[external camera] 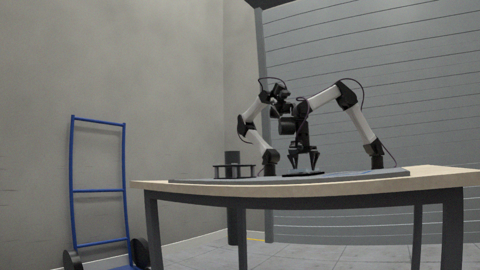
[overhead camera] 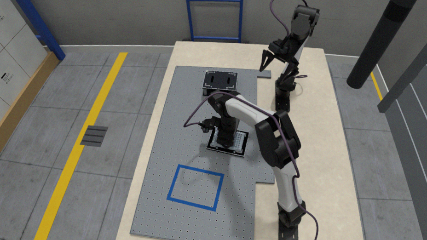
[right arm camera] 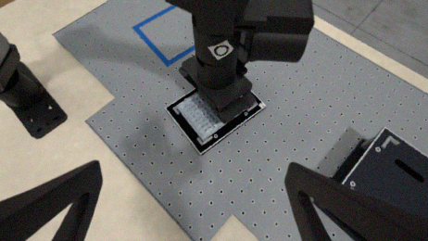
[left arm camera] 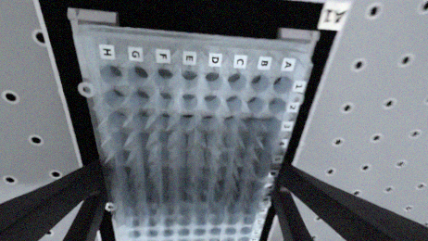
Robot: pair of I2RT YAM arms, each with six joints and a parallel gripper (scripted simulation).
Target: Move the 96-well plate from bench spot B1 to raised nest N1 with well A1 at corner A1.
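Now: the clear 96-well plate right at my left hand. Round my left hand: raised nest N1: 60 mm ahead, 300 mm to the right, 30 mm above; then low black nest: 20 mm below.
Now: the clear 96-well plate 270 mm below my right hand, 140 mm ahead of it and 120 mm to the left of it. The rest, counted from my right hand: raised nest N1: 230 mm below, 200 mm ahead, 180 mm to the right; then low black nest: 280 mm below, 140 mm ahead, 120 mm to the left.
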